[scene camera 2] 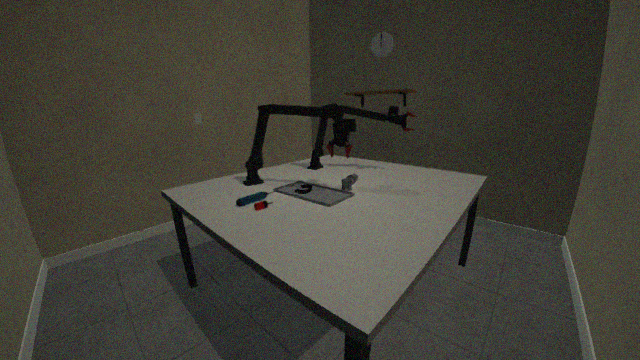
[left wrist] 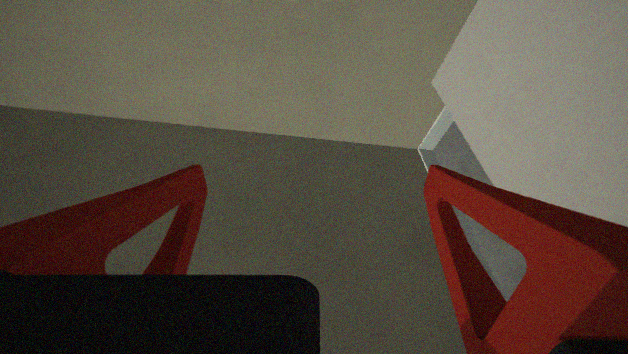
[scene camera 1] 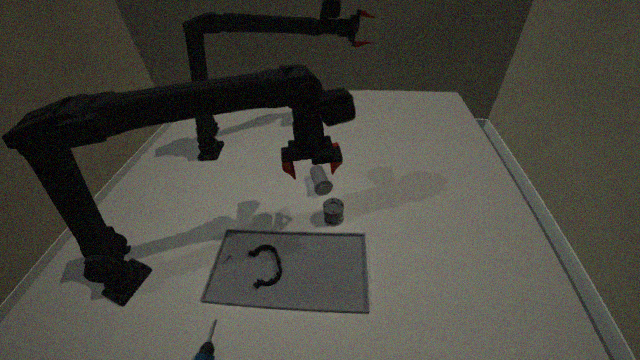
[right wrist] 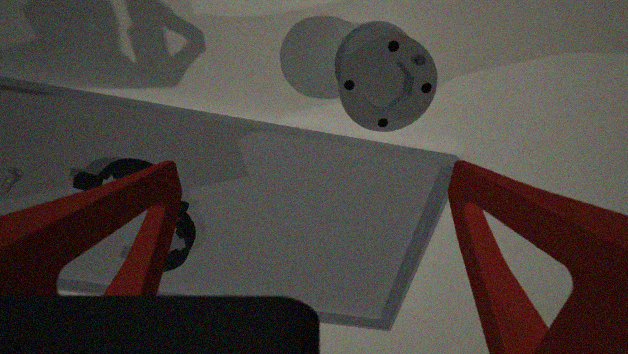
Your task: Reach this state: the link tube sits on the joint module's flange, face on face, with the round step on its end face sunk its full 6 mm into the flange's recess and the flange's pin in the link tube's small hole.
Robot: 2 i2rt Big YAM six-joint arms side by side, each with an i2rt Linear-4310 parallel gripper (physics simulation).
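Places are measured from the left arm's base along level axes (x left, y ahead, z down), in millimetres.
Pixels of known places: left gripper, between the fingertips: [scene camera 2: 416, 123] [left wrist: 315, 177] [scene camera 1: 373, 30]; right gripper, between the fingertips: [scene camera 2: 339, 157] [scene camera 1: 313, 175] [right wrist: 314, 176]; left arm's base, origin of its link: [scene camera 2: 315, 167] [scene camera 1: 211, 151]; right arm's base, origin of its link: [scene camera 2: 253, 183] [scene camera 1: 128, 282].
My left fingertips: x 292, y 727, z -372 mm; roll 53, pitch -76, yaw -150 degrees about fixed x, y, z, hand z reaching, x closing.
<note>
For each thing: its middle in the pictures, then the offset to it from my left fingertips. "spot": a spot on its surface instead.
- grey joint module, middle of its body: [right wrist: 381, 75] [scene camera 1: 333, 211] [scene camera 2: 346, 184] dz +340, dx -676, dy -208 mm
- grey link tube, middle of its body: [scene camera 1: 320, 179] [scene camera 2: 352, 178] dz +343, dx -529, dy -249 mm
- grey tray, a spot on its surface: [right wrist: 417, 240] spot: dz +368, dx -841, dy -133 mm
- black C-shaped part, a spot on its surface: [scene camera 1: 279, 265] spot: dz +346, dx -844, dy -357 mm
- tiny item, middle of its body: [right wrist: 10, 182] [scene camera 1: 226, 259] dz +363, dx -814, dy -515 mm
- blue screwdriver, middle of its body: [scene camera 2: 256, 197] dz +352, dx -1100, dy -506 mm
- red-handled tool, middle of its body: [scene camera 2: 264, 204] dz +355, dx -1146, dy -393 mm
The grey joint module [scene camera 1: 333, 211] [scene camera 2: 346, 185] [right wrist: 370, 75] stands upright on the table, its flange facing up, with recess, pin and dark holes showing in the right wrist view. The grey link tube [scene camera 1: 321, 181] [scene camera 2: 353, 178] lies on its side just behind it, apart from the flange, its wider end towards the module. The tube does not show in the wrist views. My right gripper [scene camera 1: 314, 175] [scene camera 2: 339, 156] [right wrist: 314, 176] is open and empty, pointing down above the table. My left gripper [scene camera 1: 370, 29] [scene camera 2: 413, 122] [left wrist: 315, 177] is open and empty, held high, far from both parts.
A grey tray [scene camera 1: 368, 290] [right wrist: 417, 240] lies in front of the module and holds a black C-shaped part [scene camera 1: 279, 265] [scene camera 2: 303, 189] and a tiny item [scene camera 1: 228, 258]. A blue screwdriver [scene camera 1: 205, 350] [scene camera 2: 251, 199] and a red-handled tool [scene camera 2: 260, 205] lie beyond the tray.
</note>
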